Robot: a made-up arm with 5 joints.
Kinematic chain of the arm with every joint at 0, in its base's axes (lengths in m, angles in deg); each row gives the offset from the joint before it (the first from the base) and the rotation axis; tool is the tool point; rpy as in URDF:
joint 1: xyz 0 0 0.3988 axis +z
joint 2: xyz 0 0 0 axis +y
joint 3: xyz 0.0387 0 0.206 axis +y
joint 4: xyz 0.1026 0 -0.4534 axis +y
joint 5: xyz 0.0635 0 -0.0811 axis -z
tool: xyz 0 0 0 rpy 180 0 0
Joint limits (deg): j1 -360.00..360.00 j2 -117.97..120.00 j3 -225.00..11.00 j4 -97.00..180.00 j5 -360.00..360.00
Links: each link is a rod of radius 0.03 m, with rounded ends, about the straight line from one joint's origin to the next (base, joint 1, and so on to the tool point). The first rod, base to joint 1, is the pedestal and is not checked.
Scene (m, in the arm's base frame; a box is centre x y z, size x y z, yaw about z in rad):
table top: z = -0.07
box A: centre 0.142 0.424 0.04 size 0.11 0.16 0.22 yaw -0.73
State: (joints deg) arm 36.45 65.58 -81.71 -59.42 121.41
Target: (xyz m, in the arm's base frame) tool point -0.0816 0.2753 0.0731
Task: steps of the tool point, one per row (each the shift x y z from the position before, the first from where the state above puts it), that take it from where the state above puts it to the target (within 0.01 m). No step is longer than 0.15 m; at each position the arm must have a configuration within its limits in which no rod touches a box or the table.
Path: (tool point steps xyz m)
1: 0.0002 0.0658 0.1016
2: -0.0224 0.0536 0.1055
3: -0.0409 0.0368 0.1059
4: -0.0544 0.0166 0.1022
5: -0.0623 -0.0051 0.0952
6: -0.0641 -0.0266 0.0851
7: -0.0605 -0.0465 0.0729
8: -0.0279 0.0677 -0.1243
9: -0.0427 0.0304 -0.1319
10: -0.0476 -0.0089 -0.1299
11: -0.0423 -0.0457 -0.1186
12: -0.0284 -0.0762 -0.0995
13: -0.0086 -0.0969 -0.0740

